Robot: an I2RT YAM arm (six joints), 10 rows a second.
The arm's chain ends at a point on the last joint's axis. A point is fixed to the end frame.
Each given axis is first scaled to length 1.
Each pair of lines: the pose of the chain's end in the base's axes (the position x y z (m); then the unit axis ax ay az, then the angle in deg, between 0 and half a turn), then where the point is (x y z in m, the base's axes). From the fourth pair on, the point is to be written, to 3 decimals.
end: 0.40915 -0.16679 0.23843 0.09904 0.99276 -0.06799 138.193
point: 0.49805 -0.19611 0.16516
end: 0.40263 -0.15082 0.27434 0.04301 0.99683 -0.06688 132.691
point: 0.50016 -0.17351 0.21028
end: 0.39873 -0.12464 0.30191 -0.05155 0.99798 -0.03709 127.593
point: 0.50363 -0.13016 0.24627
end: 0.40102 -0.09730 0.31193 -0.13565 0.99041 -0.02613 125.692
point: 0.508 -0.090 0.260
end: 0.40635 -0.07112 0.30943 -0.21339 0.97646 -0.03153 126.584
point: 0.511 -0.055 0.256
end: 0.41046 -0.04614 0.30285 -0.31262 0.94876 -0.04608 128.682
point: 0.511 -0.021 0.245
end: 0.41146 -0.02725 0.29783 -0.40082 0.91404 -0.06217 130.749
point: 0.508 0.006 0.237
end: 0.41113 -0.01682 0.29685 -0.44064 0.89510 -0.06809 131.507
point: 0.505 0.020 0.234
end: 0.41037 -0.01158 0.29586 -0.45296 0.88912 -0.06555 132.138
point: 0.503 0.027 0.232
